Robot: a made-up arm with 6 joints.
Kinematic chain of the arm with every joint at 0, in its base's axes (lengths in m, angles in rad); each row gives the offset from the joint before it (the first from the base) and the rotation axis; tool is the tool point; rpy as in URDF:
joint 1: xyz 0 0 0.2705 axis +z
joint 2: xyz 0 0 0 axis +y
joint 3: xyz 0.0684 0 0.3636 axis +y
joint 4: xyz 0.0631 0 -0.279 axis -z
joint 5: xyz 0 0 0 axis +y
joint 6: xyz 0.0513 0 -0.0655 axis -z
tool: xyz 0 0 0 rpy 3.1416 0 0
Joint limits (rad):
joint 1: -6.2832..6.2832
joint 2: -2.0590..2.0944
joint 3: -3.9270..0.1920
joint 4: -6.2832..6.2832
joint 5: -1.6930..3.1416
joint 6: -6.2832..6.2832
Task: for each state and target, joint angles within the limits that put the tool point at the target. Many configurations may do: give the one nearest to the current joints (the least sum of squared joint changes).
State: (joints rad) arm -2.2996 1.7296 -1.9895 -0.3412 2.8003 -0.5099
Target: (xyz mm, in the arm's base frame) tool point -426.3 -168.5 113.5
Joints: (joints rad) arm -2.7152 1.2440 -1.6507 -0.3553 2.8936 -0.5099
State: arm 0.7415 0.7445 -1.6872 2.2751 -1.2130 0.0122
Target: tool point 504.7 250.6 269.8
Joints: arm 0.5797 0.9720 -1.8909 2.1919 -1.0649 0.0122
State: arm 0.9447 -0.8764 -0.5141 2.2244 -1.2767 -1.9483
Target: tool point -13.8 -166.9 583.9
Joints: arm 1.0832 -1.3378 -0.8511 2.0819 -1.3352 -1.9483
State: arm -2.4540 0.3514 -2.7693 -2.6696 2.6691 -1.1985
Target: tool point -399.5 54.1 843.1
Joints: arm -3.1818 0.4552 -2.6013 -2.6479 1.9639 -1.1985
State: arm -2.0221 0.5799 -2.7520 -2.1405 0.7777 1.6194
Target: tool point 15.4 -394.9 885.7
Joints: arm -1.5261 0.5190 -3.0478 -2.1420 0.6969 1.6194
